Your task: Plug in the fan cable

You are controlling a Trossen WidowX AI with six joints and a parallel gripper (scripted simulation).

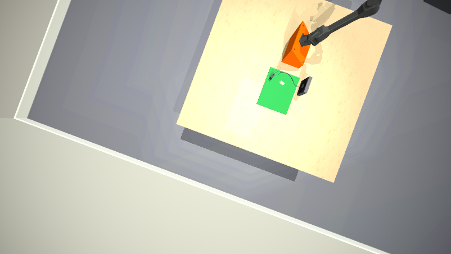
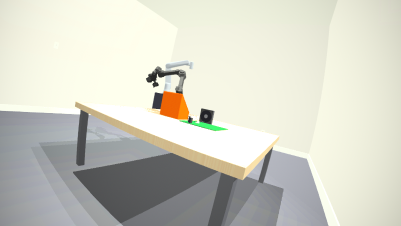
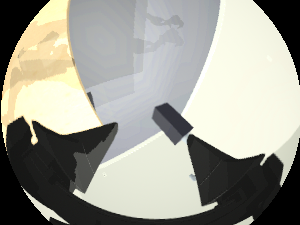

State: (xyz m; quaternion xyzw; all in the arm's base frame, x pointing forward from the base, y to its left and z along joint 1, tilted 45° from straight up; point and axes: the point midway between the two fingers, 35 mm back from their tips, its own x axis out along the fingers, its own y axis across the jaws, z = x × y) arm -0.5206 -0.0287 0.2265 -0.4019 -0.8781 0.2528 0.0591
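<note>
My gripper tip is now 82 cm short of the dark fan cable plug, 22 cm to the left of it and 24 cm above it. Also, from my gripper tip: dark square fan 80 cm ahead, 2 cm to the left, 20 cm below; then green board 89 cm ahead, 12 cm to the right, 27 cm below.
</note>
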